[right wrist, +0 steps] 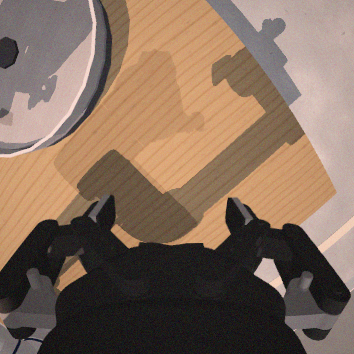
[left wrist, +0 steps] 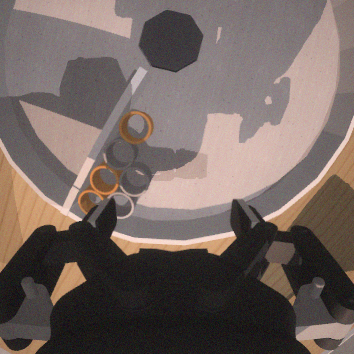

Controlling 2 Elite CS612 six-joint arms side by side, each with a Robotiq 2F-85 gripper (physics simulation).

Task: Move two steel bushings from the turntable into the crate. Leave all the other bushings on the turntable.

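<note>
The turntable (left wrist: 240,175) (right wrist: 65,90) holds a cluster of bushings beside its divider bar. Three are grey steel: one (left wrist: 108,153) near the bar, one (left wrist: 125,186) to its lower right, and one paler ring (left wrist: 131,206) near the rim. Three are orange-brown: one (left wrist: 124,130) nearest the hub, one (left wrist: 93,181) against the bar, and one (left wrist: 83,202) at the outer end. My left gripper (left wrist: 173,210) is open and empty above the rim; its left finger partly overlaps the outermost bushings in view. My right gripper (right wrist: 170,207) is open and empty above the table. The crate does not show.
A pale divider bar (left wrist: 111,117) runs from near the dark hub (left wrist: 171,41) (right wrist: 7,52) to the rim. The wooden table (right wrist: 165,155) carries arm shadows. A grey edge piece (right wrist: 272,60) lies along the table's right border, with pale floor (right wrist: 325,100) beyond.
</note>
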